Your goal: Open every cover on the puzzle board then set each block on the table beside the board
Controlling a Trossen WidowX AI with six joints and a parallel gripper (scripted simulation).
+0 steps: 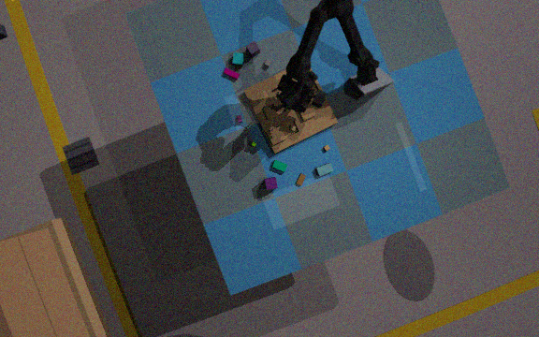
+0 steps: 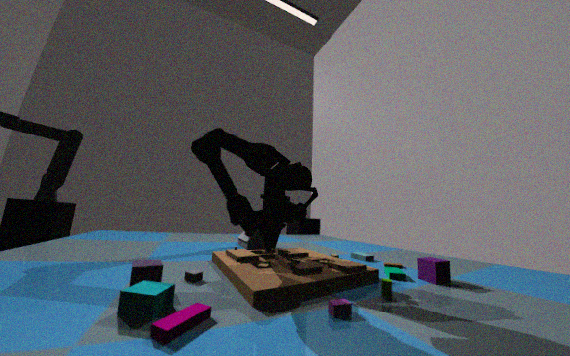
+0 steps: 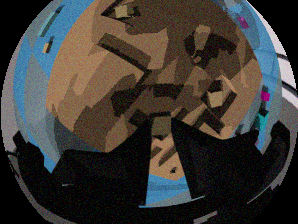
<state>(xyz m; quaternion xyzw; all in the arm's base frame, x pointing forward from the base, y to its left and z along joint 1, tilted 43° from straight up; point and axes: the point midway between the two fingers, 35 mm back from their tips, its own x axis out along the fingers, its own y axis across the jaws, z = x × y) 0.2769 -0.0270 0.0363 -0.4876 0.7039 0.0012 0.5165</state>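
My gripper tip is 32 cm to the right of the pale teal block, 3 cm above it and 2 cm short of it. From my gripper tip the other things lie so: lime block: 25 cm ahead, 11 cm to the left, 2 cm below; magenta block: 27 cm ahead, 3 cm below, 1 cm to the right; grey block: 19 cm to the right, 6 cm ahead, 3 cm below.
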